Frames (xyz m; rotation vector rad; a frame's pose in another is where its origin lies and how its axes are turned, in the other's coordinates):
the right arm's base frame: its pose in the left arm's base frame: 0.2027 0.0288 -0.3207 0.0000 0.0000 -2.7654
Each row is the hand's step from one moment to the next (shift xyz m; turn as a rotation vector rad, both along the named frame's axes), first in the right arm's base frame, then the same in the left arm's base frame.
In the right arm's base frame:
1: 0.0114 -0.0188 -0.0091 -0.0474 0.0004 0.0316
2: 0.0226 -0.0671 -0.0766 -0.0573 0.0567 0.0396
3: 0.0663 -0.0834 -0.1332 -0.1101 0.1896 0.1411
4: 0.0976 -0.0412 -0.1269 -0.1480 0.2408 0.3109
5: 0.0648 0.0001 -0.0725 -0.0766 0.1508 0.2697
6: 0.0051 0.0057 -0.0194 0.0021 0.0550 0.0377
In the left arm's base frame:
1: -0.0175 0.0133 -0.0091 0.0442 0.0170 0.0316
2: -0.0457 0.0541 -0.0766 0.0741 -0.0317 0.0396
3: -0.0923 0.0532 -0.1332 0.1721 -0.1359 0.1411
4: -0.1059 0.0025 -0.1269 0.2261 -0.1696 0.3109
5: -0.0602 -0.0239 -0.0725 0.1266 -0.1121 0.2697
6: -0.0026 -0.0072 -0.0194 0.0183 -0.0519 0.0377

